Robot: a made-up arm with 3 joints. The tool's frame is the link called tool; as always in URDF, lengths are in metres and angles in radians.
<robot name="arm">
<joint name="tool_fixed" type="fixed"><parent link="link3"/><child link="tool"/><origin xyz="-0.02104 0.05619 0.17" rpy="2.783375 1.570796 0"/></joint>
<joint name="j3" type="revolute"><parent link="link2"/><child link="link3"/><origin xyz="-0.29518 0.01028 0.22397" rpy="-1.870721 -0.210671 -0.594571"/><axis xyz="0 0 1"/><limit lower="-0.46" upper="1.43" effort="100" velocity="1.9"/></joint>
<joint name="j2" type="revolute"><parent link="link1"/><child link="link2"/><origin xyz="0.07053 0.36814 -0.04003" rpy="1.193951 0.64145 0.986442"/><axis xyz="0 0 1"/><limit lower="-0.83" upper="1.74" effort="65" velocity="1.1"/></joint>
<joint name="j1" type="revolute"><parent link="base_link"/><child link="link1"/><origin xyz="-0.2 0 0.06" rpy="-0.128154 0.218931 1.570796"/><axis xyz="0 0 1"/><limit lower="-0.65" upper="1.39" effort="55" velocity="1"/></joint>
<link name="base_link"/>
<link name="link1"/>
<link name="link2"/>
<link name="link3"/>
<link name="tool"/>
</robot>
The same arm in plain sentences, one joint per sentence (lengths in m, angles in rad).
The arm has three revolute joints in a row. What follows holds with every joint at zero, and every direction is one of the base frame's.
Joint 1 lies 0.2000 m along -x and 0.0600 m along +z from the base frame's origin and turns about the direction (-0.127803, 0.215406, 0.968125), from -0.6500 to 1.3900 rad.
Joint 2 lies 0.3600 m along -x and 0.0500 m along +y and 0.1000 m along -z from joint 1 and turns about the direction (0.288888, 0.948262, 0.131695), from -0.8300 to 1.7400 rad.
Joint 3 lies 0.2300 m along +x and 0.1300 m along +y and 0.2600 m along +z from joint 2 and turns about -x, from -0.4600 to 1.4300 rad.
The tool frame, which is the frame that the pose is given for, lies 0.1700 m along -x and 0.0600 m along -y from joint 3; its axes are the base frame's turned by roll 0.0000, pitch 0.0000 and yaw 0.0000 rad (as in URDF: about the fixed x, then y, then z).

